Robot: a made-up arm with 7 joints. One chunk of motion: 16 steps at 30 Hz.
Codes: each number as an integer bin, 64 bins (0 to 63) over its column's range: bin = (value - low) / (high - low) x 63, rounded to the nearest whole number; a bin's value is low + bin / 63 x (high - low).
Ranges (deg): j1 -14..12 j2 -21..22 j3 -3..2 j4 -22..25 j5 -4..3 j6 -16..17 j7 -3..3
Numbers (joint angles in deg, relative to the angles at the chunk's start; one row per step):
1: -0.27 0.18 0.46 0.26 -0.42 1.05 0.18
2: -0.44 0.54 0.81 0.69 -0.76 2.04 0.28
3: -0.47 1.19 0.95 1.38 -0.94 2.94 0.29
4: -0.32 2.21 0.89 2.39 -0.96 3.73 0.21
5: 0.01 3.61 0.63 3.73 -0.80 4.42 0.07
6: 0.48 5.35 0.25 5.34 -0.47 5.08 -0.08
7: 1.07 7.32 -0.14 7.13 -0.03 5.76 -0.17
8: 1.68 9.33 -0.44 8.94 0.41 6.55 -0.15
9: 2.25 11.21 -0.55 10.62 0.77 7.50 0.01
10: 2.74 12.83 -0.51 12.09 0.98 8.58 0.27
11: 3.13 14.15 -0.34 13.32 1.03 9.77 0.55
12: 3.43 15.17 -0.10 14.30 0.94 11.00 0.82
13: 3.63 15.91 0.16 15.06 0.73 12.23 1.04
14: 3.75 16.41 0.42 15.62 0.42 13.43 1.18
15: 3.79 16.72 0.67 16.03 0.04 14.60 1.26
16: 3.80 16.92 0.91 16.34 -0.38 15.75 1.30
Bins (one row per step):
1: 33 31 44 30 32 33 33
2: 33 32 48 30 29 34 34
3: 33 33 50 31 28 36 35
4: 33 34 49 33 27 38 34
5: 34 36 46 34 29 39 32
6: 35 39 41 37 32 40 31
7: 37 41 36 39 36 42 30
8: 38 44 32 41 40 43 30
9: 39 47 31 44 43 45 32
10: 41 50 31 46 45 47 34
11: 42 51 34 47 45 49 37
12: 42 53 37 49 44 52 40
13: 43 54 40 50 43 54 42
14: 43 55 43 50 40 56 44
15: 43 55 46 51 36 58 45
16: 43 56 49 51 33 61 45

